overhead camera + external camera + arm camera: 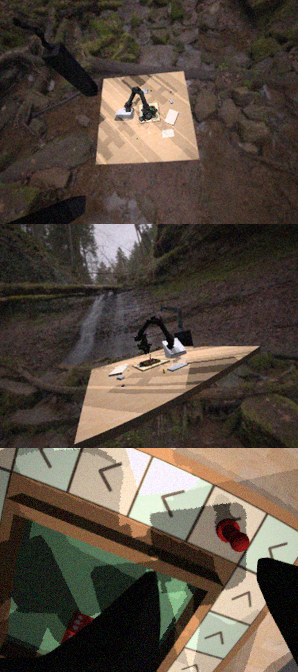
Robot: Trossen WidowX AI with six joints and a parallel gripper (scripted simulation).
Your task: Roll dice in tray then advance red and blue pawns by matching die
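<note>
The blue pawn is 150 mm ahead of my gripper tip, 120 mm to the left of it and 60 mm below it.
</note>
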